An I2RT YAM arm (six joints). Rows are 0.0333 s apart.
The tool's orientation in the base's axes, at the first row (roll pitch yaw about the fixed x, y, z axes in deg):
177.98, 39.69, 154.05
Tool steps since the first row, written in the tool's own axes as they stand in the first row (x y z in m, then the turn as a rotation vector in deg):
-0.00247, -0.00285, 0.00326, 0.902, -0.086, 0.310
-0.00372, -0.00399, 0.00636, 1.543, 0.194, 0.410
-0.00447, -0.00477, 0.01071, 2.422, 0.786, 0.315
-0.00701, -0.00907, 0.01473, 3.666, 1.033, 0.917
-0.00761, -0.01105, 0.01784, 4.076, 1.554, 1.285
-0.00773, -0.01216, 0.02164, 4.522, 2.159, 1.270
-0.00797, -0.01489, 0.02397, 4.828, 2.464, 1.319
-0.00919, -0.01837, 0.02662, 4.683, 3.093, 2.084
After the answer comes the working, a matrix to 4 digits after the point.
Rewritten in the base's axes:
0.00244, -0.00423, -0.00101, -0.477, 0.149, -0.817
0.00466, -0.00645, -0.00262, -0.745, 0.594, -1.295
0.00741, -0.00849, -0.00551, -1.162, 1.452, -1.768
0.00975, -0.01425, -0.00710, -1.565, 1.946, -3.018
0.01117, -0.01702, -0.00916, -1.415, 2.466, -3.549
0.01303, -0.01901, -0.01204, -1.480, 3.170, -3.806
0.01343, -0.02215, -0.01375, -1.536, 3.538, -4.031
0.01438, -0.02637, -0.01510, -0.722, 3.871, -4.509

The tool's axes in the first row as the columns of a matrix, in the base's axes (rounded; the answer above uses it unrounded):
-0.6919, 0.4171, 0.5893
0.3367, 0.9085, -0.2476
-0.6386, 0.0271, -0.7690

